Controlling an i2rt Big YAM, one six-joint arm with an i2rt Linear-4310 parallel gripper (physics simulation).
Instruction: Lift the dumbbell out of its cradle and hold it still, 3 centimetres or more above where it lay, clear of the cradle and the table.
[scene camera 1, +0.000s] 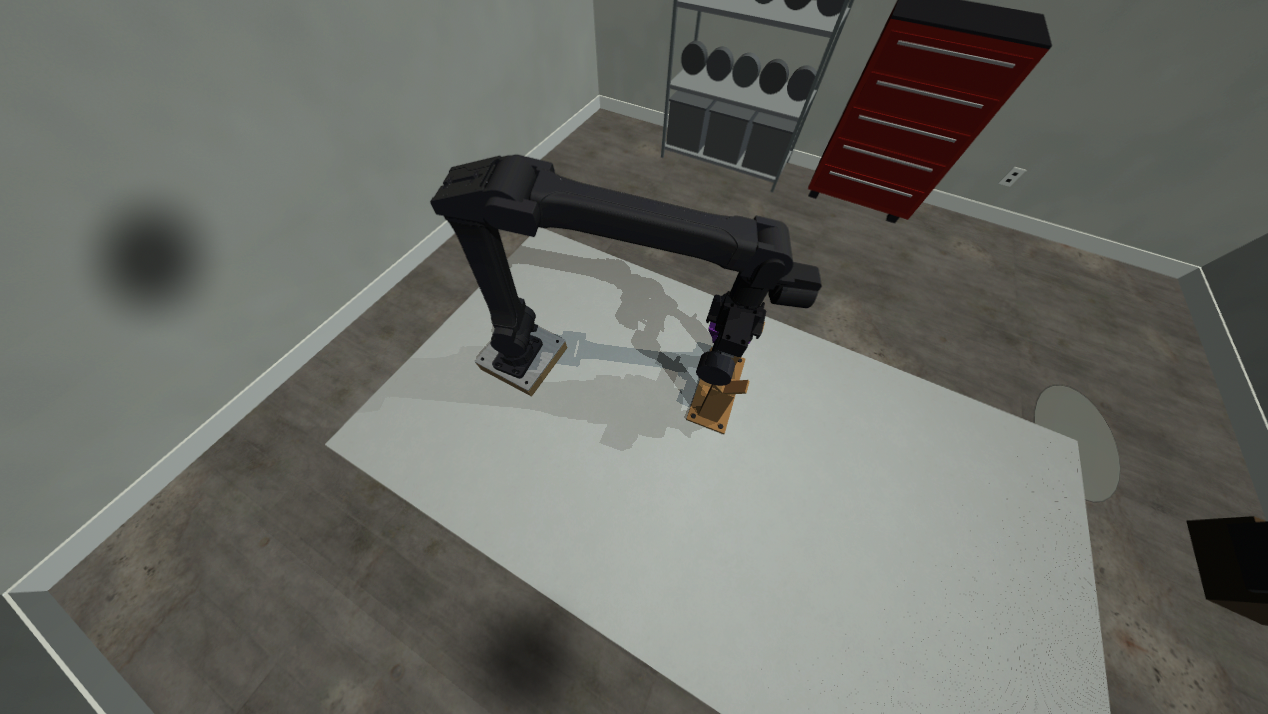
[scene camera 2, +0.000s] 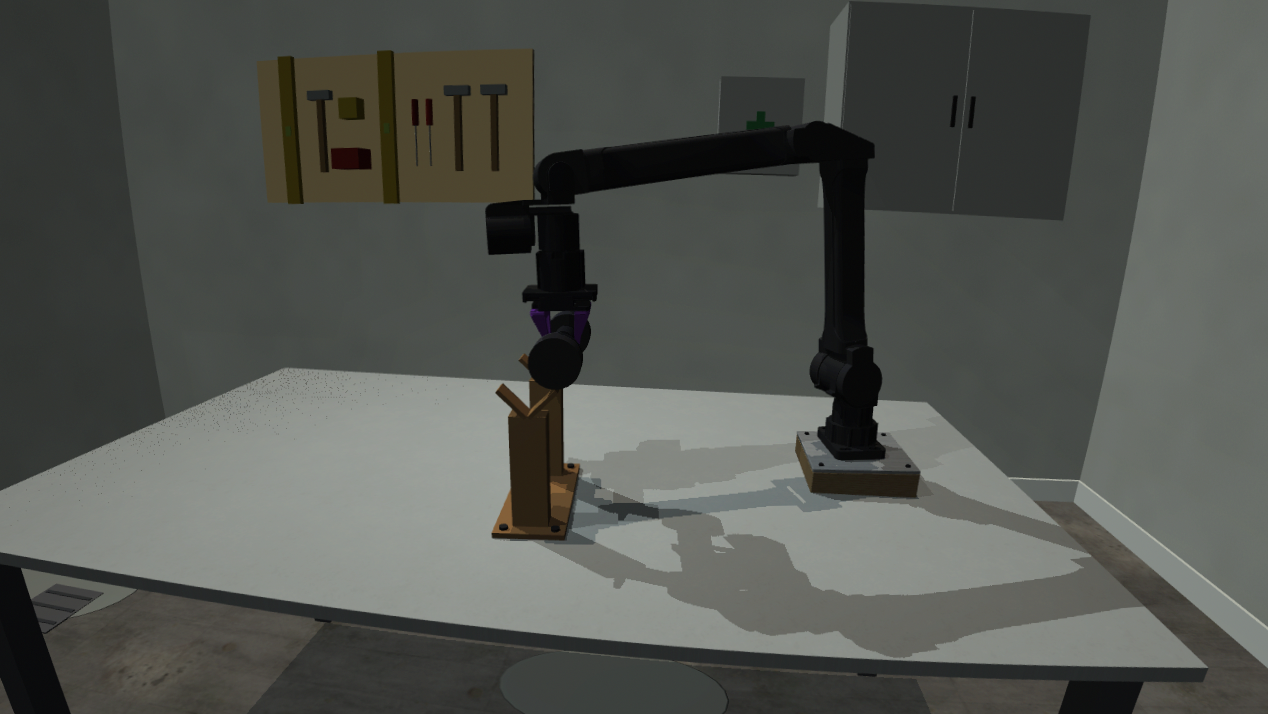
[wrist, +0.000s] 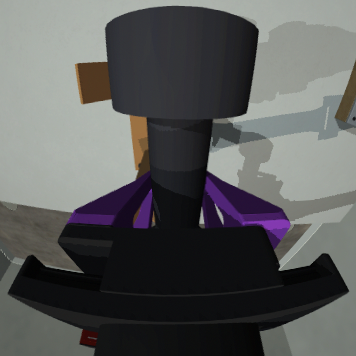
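Seen in the pictures: gripper, between the fingertips: (wrist: 177, 175); arm's base, origin of its link: (scene camera 1: 518, 355) (scene camera 2: 849, 446).
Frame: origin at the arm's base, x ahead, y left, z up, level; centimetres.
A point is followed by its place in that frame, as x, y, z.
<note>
The black dumbbell (scene camera 1: 715, 367) @[48.3, 2.2, 23.2] (scene camera 2: 555, 360) @[48.4, 21.9, 20.4] (wrist: 182, 67) @[48.7, 4.0, 23.4] has two round heads and a thick handle. My gripper (scene camera 1: 724, 340) @[48.6, 11.4, 18.3] (scene camera 2: 560, 329) (wrist: 177, 175) @[48.6, 11.4, 18.3] points down, its purple fingers shut on the dumbbell's handle from both sides. The orange-brown cradle (scene camera 1: 716, 407) @[52.5, 3.1, 4.8] (scene camera 2: 529, 470) @[52.1, 22.4, 5.0] (wrist: 93, 82) @[55.0, 4.6, 15.6] has two upright posts with V-shaped tops on a bolted base plate. In scene camera 2 the near head is above and right of the front V's low point. It overlaps the V's right arm in the picture, so any gap there is hard to tell. The far post is partly hidden.
The cradle stands on the white table (scene camera 1: 798, 532) @[77.9, -14.4, -4.4] (scene camera 2: 354, 478) @[84.0, 7.9, -4.4]. The arm's base plate (scene camera 1: 547, 365) @[8.3, 0.3, -0.6] (scene camera 2: 865, 481) @[0.6, 10.1, -1.9] is across the table from the cradle. A red drawer cabinet (scene camera 1: 927, 115) and a shelf rack stand beyond the table. Arm shadows fall between base and cradle.
</note>
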